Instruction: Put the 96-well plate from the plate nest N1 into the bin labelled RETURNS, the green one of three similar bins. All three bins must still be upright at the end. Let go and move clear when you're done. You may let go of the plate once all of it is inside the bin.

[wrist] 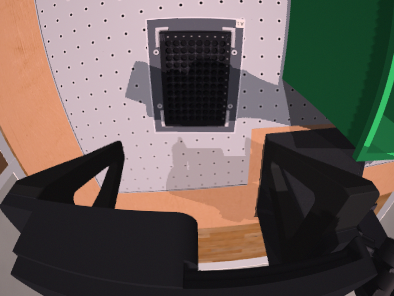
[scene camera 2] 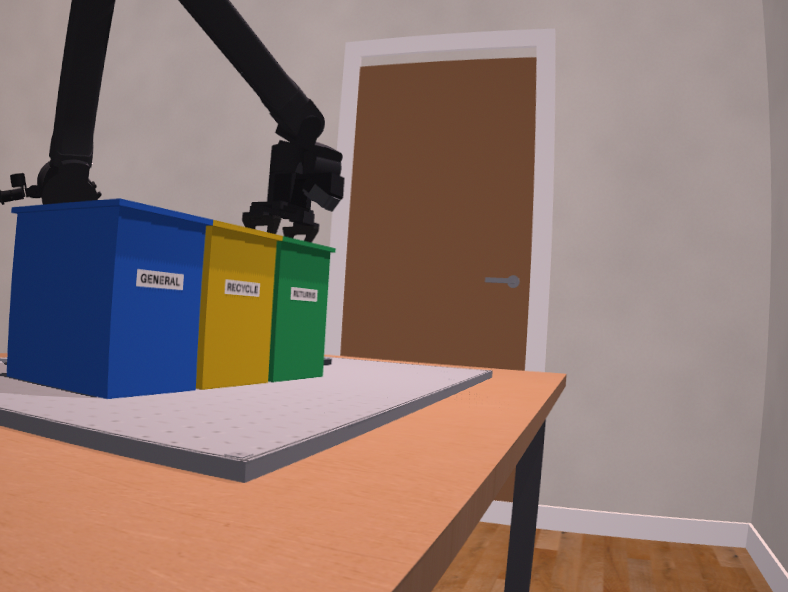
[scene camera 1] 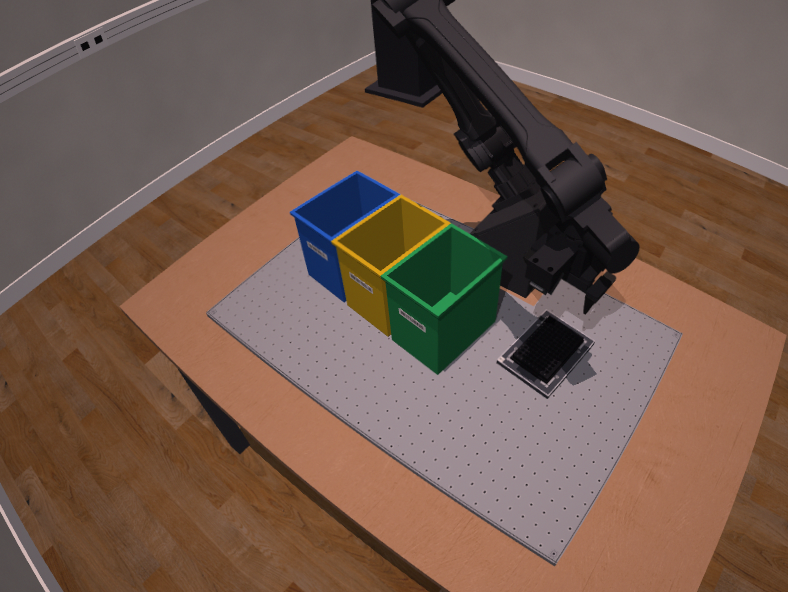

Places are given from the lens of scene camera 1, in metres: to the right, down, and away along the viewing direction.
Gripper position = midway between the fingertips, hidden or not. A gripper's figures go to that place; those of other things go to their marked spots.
my gripper (scene camera 1: 562,297): 0.28, 0.00, 0.86
black 96-well plate (scene camera 1: 548,333): 0.29, 0.07, 0.99
green returns bin (scene camera 1: 437,272): 0.08, -0.04, 1.02
yellow recycle bin (scene camera 1: 395,230): 0.00, -0.13, 1.08
blue general bin (scene camera 1: 341,206): -0.11, -0.19, 1.12
The marked spots on the green returns bin and the blue general bin are 0.26 m apart.
